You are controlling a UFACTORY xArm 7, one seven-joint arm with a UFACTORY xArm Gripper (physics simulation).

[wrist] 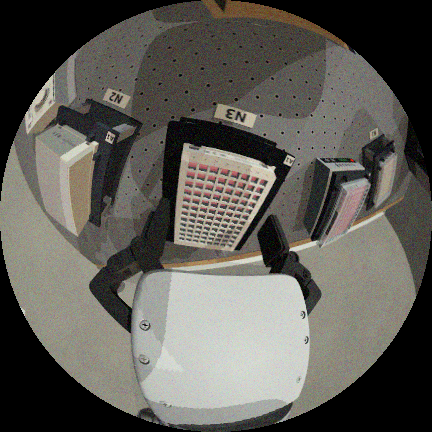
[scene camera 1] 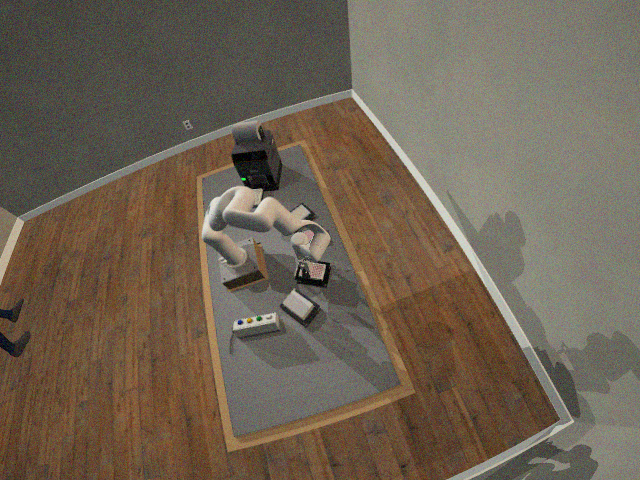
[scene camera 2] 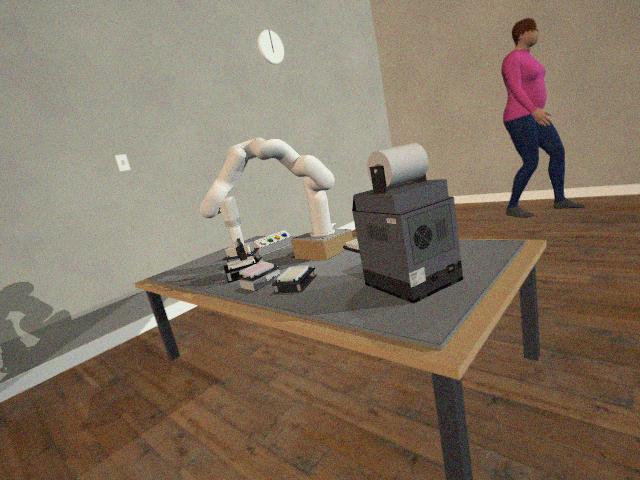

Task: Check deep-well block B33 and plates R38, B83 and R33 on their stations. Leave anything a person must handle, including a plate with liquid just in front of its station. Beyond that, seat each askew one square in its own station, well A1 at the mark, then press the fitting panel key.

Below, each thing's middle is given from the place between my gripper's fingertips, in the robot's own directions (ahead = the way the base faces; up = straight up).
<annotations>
The clear well plate with pink wells (wrist: 350, 196) lies 8 cm ahead of my hand, 19 cm to the left of it and 2 cm below it. The rest, counted from my hand: shaker station (wrist: 329, 172) 8 cm ahead, 20 cm to the left, 5 cm below.
</annotations>
